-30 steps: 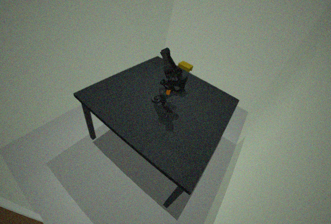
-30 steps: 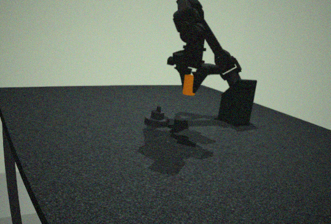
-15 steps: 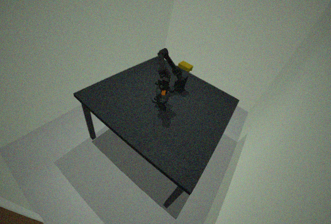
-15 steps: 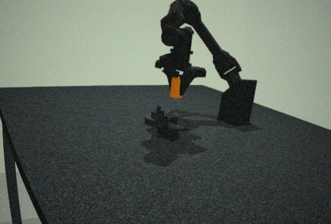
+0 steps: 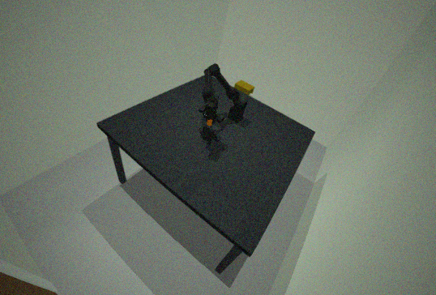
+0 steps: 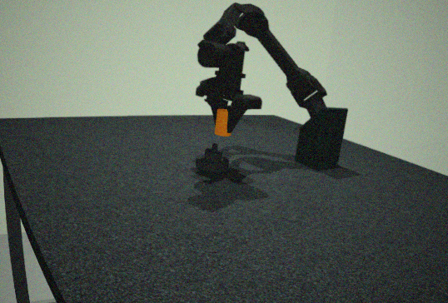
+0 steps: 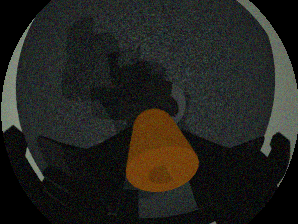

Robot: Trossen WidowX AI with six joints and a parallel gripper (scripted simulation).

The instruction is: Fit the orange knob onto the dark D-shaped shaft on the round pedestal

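The round dark pedestal lies 70 mm below my gripper tip, 20 mm to the right of it and 10 mm ahead of it. The rest, counted from my gripper tip: orange knob: 20 mm above.
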